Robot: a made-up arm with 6 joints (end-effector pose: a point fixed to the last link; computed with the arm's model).
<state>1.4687 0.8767 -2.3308 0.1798 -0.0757 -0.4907</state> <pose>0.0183 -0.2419 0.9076 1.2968 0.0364 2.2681</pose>
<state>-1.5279 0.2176 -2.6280 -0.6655 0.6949 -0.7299</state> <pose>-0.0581 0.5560 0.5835 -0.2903 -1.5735 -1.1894</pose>
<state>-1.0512 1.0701 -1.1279 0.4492 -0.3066 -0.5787</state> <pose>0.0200 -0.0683 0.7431 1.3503 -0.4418 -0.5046</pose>
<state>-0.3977 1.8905 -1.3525 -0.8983 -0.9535 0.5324</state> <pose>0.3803 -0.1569 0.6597 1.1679 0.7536 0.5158</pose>
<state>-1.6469 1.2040 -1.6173 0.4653 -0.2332 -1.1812</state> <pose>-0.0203 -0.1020 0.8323 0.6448 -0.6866 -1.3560</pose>
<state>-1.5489 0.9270 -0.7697 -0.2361 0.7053 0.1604</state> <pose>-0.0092 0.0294 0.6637 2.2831 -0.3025 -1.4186</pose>
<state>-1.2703 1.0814 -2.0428 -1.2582 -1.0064 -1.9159</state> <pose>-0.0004 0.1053 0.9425 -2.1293 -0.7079 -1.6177</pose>
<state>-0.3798 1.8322 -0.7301 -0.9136 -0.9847 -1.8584</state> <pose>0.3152 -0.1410 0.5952 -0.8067 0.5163 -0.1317</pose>
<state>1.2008 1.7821 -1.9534 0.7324 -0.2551 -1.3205</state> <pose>0.1691 0.3035 0.7606 0.7627 0.8161 1.1687</pose>
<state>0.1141 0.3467 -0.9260 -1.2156 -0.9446 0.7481</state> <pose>-0.2505 -0.0247 0.6707 0.3010 0.2943 1.2053</pose>
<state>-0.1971 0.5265 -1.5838 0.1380 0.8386 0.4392</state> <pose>-0.2360 0.0238 0.7394 1.9056 0.4294 0.6730</pose>
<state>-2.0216 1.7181 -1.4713 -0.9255 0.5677 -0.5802</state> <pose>-0.1571 -0.2706 0.7276 1.3609 0.6226 -2.5235</pose>
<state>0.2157 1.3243 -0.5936 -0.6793 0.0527 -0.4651</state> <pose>0.1287 -0.0329 0.6419 0.2441 1.3606 -0.2018</pose>
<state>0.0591 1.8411 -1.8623 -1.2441 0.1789 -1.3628</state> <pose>0.3838 -0.0285 0.7962 -0.9014 0.4010 -0.7246</pose>
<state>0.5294 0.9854 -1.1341 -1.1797 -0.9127 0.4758</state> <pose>-0.0028 -0.0081 0.7977 0.2710 0.6075 1.4034</pose>
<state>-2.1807 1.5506 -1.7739 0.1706 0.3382 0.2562</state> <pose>-0.1277 -0.2112 0.7940 1.6728 -1.4206 -0.8979</pose>
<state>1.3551 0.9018 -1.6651 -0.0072 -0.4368 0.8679</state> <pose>0.0015 -0.1292 0.8682 -1.2588 -1.0842 -2.3263</pose>
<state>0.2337 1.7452 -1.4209 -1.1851 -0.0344 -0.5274</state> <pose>0.3506 0.0314 0.7238 -0.2283 0.7841 -0.1020</pose>
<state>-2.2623 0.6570 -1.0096 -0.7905 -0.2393 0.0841</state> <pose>0.0921 0.0997 0.7369 0.5819 -0.6595 -1.7863</pose>
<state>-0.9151 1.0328 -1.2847 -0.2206 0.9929 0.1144</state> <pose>-0.0134 -0.0229 0.7542 2.0519 0.2671 -1.0233</pose>
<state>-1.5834 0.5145 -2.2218 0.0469 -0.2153 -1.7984</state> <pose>-0.0237 0.3986 0.7924 -0.9196 -1.3531 -1.5984</pose>
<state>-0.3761 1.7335 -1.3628 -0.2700 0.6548 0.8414</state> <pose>0.2892 -0.1450 0.6706 2.4785 0.5672 -0.7935</pose>
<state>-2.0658 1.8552 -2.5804 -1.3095 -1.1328 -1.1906</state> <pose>-0.0921 -0.2712 0.9182 -1.6597 0.2969 -1.6825</pose>
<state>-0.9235 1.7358 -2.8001 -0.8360 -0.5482 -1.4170</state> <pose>0.1007 -0.1654 0.9612 -0.8988 -0.8907 -1.3385</pose>
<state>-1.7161 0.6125 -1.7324 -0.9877 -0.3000 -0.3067</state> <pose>0.0392 0.2678 0.8304 -0.4318 -0.6413 -1.4734</pose>
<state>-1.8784 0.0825 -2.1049 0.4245 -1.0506 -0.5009</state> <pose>0.1561 0.5325 0.5891 -1.2283 -1.1422 0.4285</pose>
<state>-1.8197 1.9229 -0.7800 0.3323 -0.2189 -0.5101</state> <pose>-0.0740 -0.2898 0.5166 2.3508 -0.3328 -1.5658</pose>
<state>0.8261 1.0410 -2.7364 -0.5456 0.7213 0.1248</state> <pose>-0.0968 -0.1946 0.9152 1.4138 0.0923 1.2836</pose>
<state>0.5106 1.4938 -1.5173 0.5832 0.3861 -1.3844</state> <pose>0.2159 0.0704 0.7383 0.4273 1.1427 0.4836</pose>
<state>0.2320 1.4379 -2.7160 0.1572 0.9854 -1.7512</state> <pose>0.0909 -0.0431 0.9365 -0.0600 0.2015 0.0019</pose>
